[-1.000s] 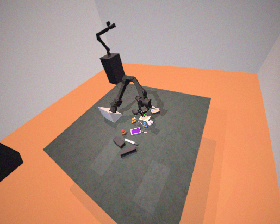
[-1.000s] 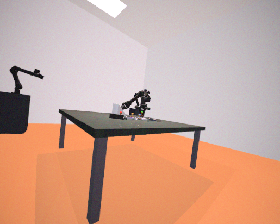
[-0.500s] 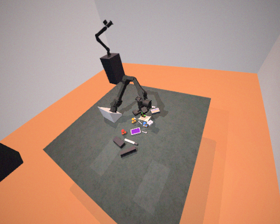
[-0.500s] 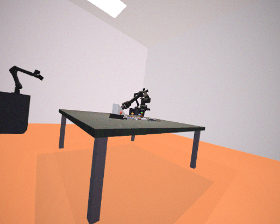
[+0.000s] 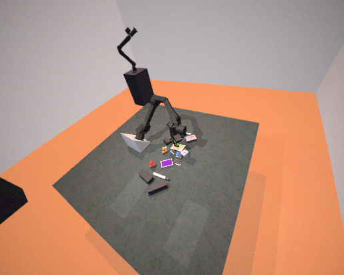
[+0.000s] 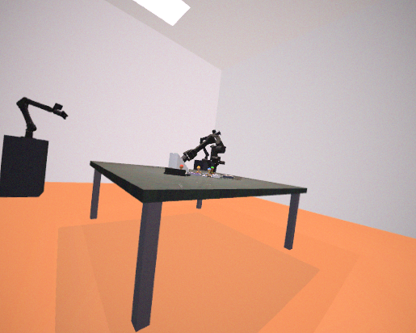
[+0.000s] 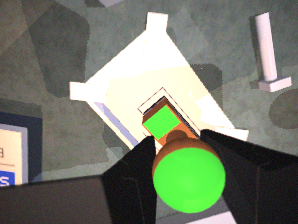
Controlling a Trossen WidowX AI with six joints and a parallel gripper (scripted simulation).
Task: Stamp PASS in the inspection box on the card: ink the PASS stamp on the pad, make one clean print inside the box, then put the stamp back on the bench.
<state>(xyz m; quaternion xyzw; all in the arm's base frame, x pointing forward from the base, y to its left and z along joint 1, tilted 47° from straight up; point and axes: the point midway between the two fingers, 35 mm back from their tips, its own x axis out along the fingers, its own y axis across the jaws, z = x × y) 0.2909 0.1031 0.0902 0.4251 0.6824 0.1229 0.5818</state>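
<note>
My gripper tip is now 10 mm short of the card and 40 mm above it. The rest, counted from my gripper tip: green-knobbed stamp right at my gripper tip; blue-knobbed stamp 80 mm ahead, 90 mm to the right, 10 mm below; orange-knobbed stamp 50 mm behind, 100 mm to the right, 10 mm below.
</note>
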